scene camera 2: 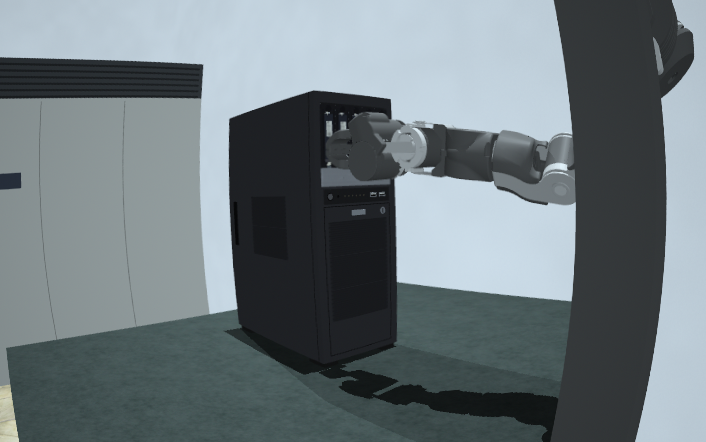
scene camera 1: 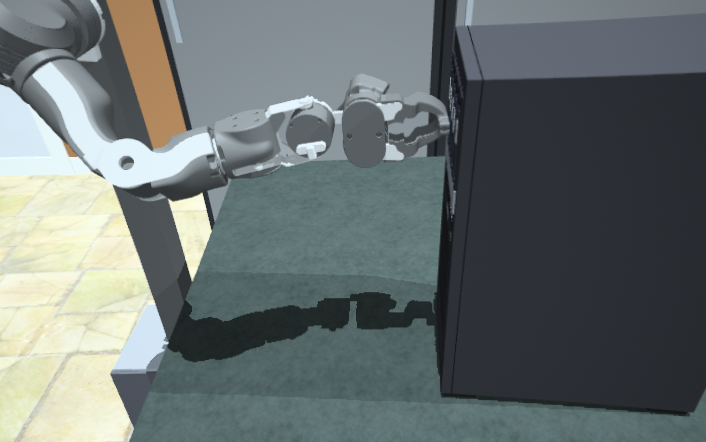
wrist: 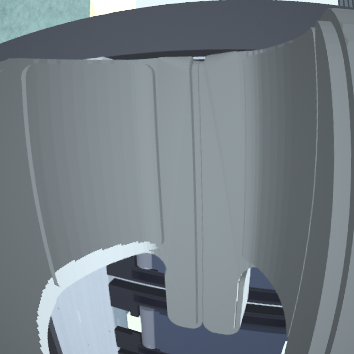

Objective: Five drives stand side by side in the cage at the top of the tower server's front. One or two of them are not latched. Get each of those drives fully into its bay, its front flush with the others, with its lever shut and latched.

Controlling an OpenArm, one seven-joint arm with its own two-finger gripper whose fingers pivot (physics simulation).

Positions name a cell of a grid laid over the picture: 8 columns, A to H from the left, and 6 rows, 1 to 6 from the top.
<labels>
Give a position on a tower server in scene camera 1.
G4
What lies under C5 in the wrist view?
A drive.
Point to a dark upright post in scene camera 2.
At G2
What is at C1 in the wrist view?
A tower server.
</labels>
